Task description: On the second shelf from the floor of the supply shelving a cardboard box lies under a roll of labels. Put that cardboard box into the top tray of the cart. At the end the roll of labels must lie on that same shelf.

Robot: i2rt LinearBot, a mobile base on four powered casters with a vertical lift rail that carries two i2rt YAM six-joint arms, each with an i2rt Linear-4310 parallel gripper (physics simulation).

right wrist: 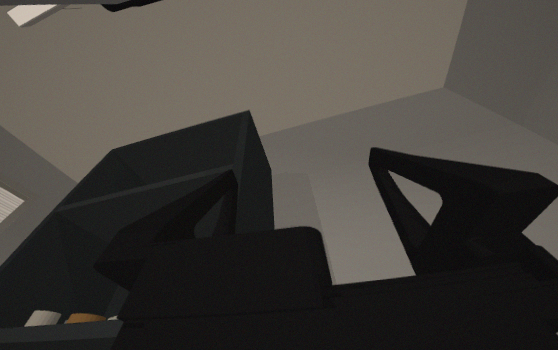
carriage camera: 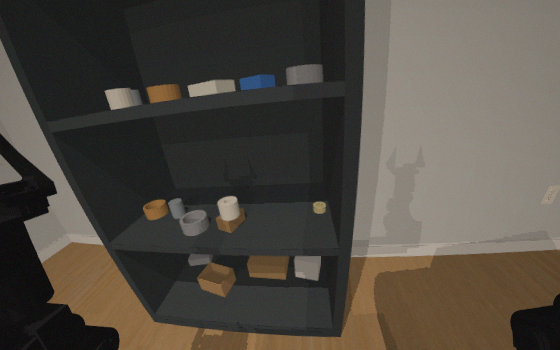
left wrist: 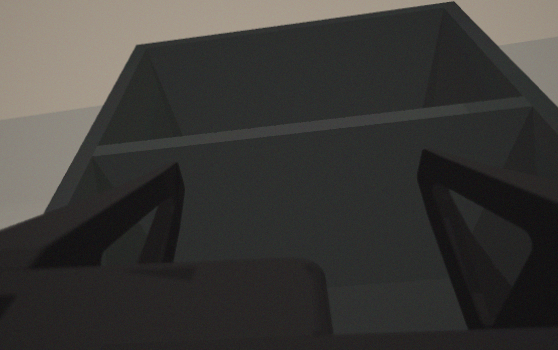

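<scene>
A small brown cardboard box (carriage camera: 229, 223) lies on the second shelf (carriage camera: 280, 232) of the dark shelving, near the middle. A white roll of labels (carriage camera: 228, 208) stands upright on top of it. My left gripper (left wrist: 299, 168) is open and empty in the left wrist view, pointing up at the upper part of the shelving (left wrist: 310, 125). My right gripper (right wrist: 300, 166) is open and empty in the right wrist view, pointing up past the shelving's right side. Both are apart from the box and roll. The cart does not show in these views.
On the same shelf stand an orange ring (carriage camera: 155, 210), a grey-blue cylinder (carriage camera: 176, 208), a grey ring (carriage camera: 194, 223) and a small yellow roll (carriage camera: 319, 207). The shelf above (carriage camera: 200, 108) bears several items, including a blue box (carriage camera: 257, 82). Brown boxes (carriage camera: 216, 280) (carriage camera: 268, 267) are below.
</scene>
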